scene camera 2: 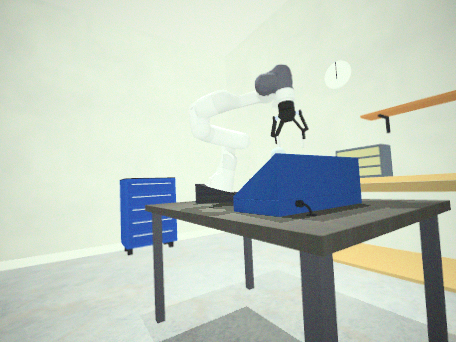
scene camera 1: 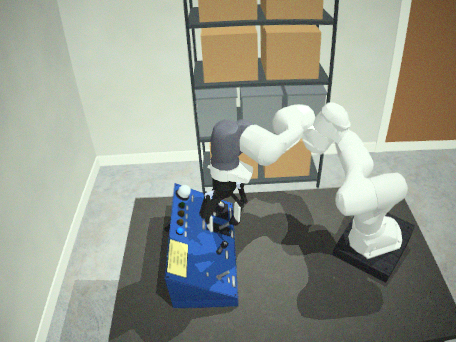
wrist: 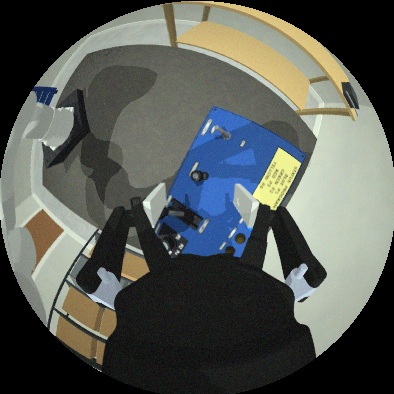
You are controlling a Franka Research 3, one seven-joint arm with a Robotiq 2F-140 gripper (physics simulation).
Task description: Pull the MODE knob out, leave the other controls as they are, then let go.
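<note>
A blue sloped console [scene camera 1: 200,292] [scene camera 2: 320,177] [wrist: 215,192] stands on the table. A small black round knob [scene camera 1: 224,244] [wrist: 199,175] stands out from its face between the lever and the black switch block; its label is too blurred to read, so I cannot confirm that it says MODE. My gripper [scene camera 1: 224,218] [scene camera 2: 289,143] [wrist: 199,192] is open and empty, raised above the console face. In the wrist view the knob shows beyond the fingertips and apart from both pads. The gripper partly hides the console's upper controls in scene camera 1.
A metal lever [scene camera 1: 222,275] [wrist: 221,132], a black switch block [wrist: 182,214] and a black rotary control [wrist: 171,242] sit on the face. A blue lamp [scene camera 1: 180,230], a white dome [scene camera 1: 184,191] and a yellow label [scene camera 1: 177,258] [wrist: 279,177] line the back edge.
</note>
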